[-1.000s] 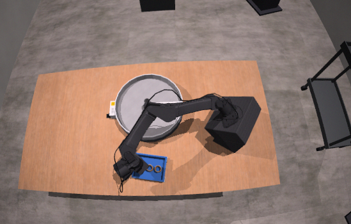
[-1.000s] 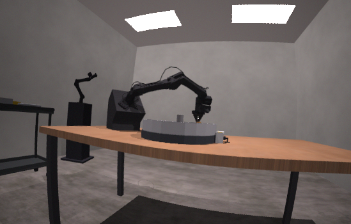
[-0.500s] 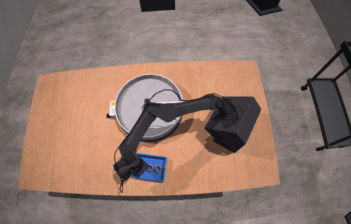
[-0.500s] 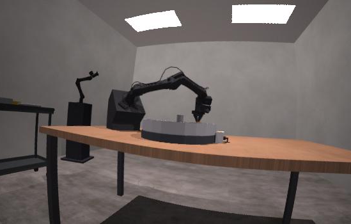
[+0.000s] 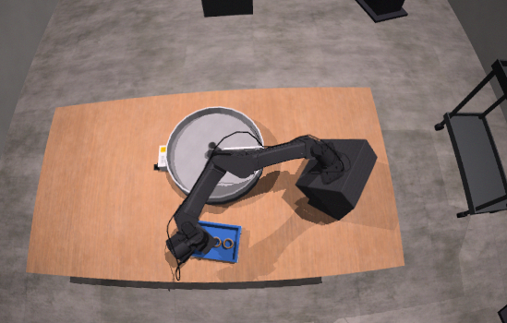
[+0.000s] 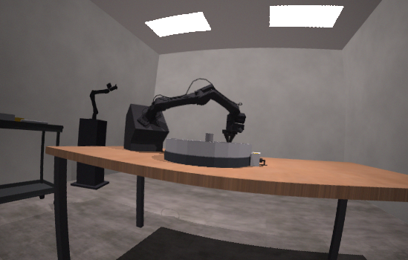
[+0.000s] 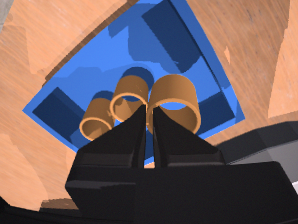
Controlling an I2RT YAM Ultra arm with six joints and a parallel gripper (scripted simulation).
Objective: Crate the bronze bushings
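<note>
The blue crate lies 30 mm behind my hand, 10 mm to the left of it and 60 mm below it. From my hand the other things lie so: round grey turntable 160 mm behind, 350 mm to the right, 40 mm below.
</note>
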